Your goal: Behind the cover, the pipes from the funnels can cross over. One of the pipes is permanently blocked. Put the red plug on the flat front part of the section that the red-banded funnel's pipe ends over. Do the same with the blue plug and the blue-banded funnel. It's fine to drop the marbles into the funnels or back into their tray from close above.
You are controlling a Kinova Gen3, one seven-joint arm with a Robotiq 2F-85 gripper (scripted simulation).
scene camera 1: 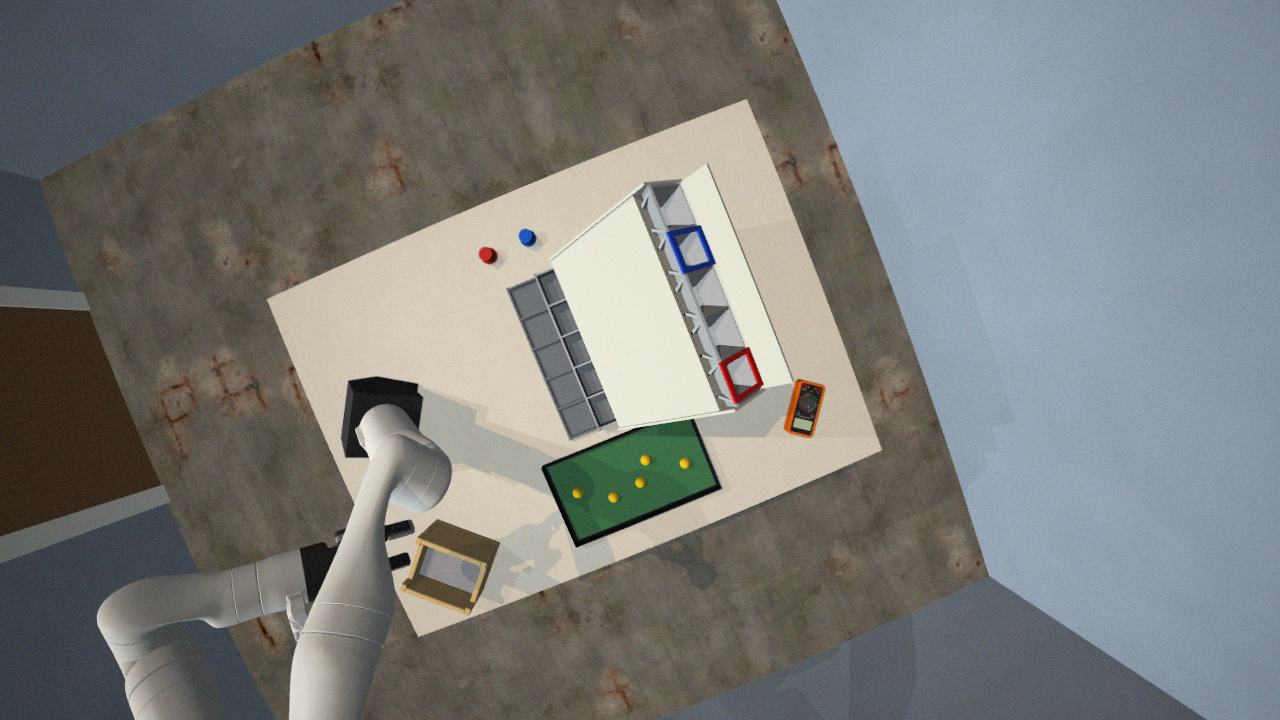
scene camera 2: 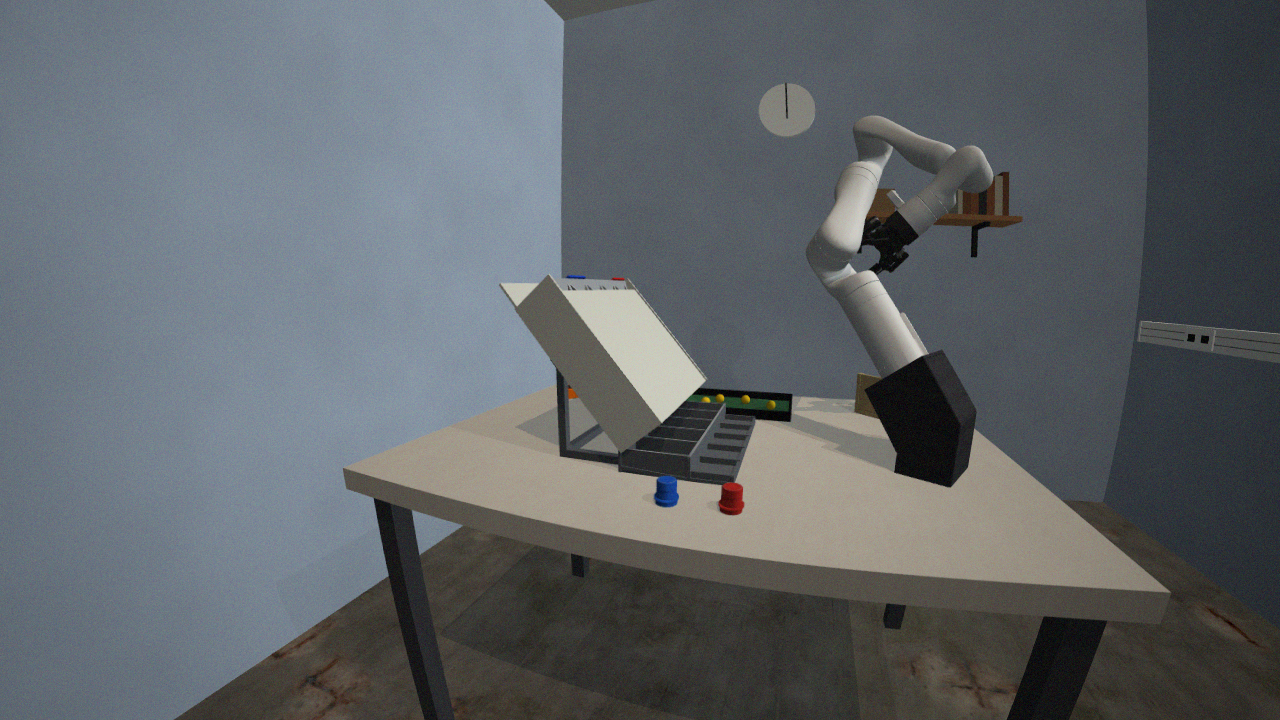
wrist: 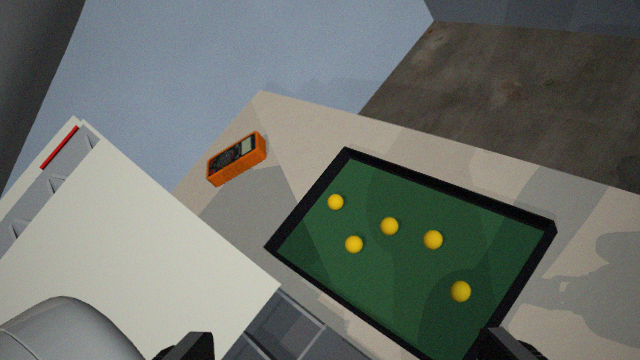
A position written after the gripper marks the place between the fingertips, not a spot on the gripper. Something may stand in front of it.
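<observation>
The gripper (scene camera 1: 411, 542), (scene camera 2: 856, 265) shares the scene with a green marble tray (scene camera 1: 612, 467), (scene camera 2: 757, 407), (wrist: 394, 281). There is a white sloped cover (scene camera 1: 613, 278), (scene camera 2: 656, 365), (wrist: 108, 237), and also a wooden frame (scene camera 1: 445, 569). In the wrist view the wooden frame is out of frame.
</observation>
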